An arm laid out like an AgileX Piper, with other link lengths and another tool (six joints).
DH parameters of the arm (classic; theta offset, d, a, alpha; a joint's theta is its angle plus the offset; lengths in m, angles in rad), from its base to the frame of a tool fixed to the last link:
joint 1: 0 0.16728 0 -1.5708
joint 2: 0.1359 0 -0.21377 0
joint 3: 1.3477 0 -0.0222 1.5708
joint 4: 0 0.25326 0 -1.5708
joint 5: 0 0 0 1.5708
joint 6: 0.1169 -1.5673 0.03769 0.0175
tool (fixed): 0 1.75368 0 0
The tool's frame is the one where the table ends.
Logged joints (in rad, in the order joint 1, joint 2, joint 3, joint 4, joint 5, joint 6), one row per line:
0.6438 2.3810 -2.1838 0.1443 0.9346 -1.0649
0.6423 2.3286 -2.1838 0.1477 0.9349 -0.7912
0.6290 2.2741 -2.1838 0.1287 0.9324 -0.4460
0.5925 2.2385 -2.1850 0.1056 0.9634 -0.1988
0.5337 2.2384 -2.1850 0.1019 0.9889 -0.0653
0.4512 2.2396 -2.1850 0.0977 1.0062 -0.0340
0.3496 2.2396 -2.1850 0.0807 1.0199 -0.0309
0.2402 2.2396 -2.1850 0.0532 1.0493 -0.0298
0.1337 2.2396 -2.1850 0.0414 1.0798 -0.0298
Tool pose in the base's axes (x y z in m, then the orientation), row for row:
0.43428 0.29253 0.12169 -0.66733 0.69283 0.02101 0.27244
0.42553 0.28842 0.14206 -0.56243 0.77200 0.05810 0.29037
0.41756 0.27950 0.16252 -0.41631 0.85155 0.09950 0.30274
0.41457 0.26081 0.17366 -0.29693 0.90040 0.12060 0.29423
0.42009 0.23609 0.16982 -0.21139 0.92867 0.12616 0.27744
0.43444 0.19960 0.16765 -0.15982 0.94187 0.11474 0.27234
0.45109 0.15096 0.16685 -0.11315 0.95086 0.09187 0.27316
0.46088 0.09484 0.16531 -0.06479 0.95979 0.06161 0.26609
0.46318 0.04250 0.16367 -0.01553 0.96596 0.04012 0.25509
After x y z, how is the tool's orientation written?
As a quaternion, x y z w.
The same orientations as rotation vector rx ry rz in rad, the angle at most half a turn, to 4 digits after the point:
-1.7961 1.8648 0.0565
-1.5002 2.0591 0.1550
-1.1036 2.2573 0.2638
-0.7905 2.3970 0.3211
-0.5675 2.4932 0.3387
-0.4302 2.5352 0.3088
-0.3044 2.5584 0.2472
-0.1750 2.5917 0.1664
-0.0422 2.6231 0.1089

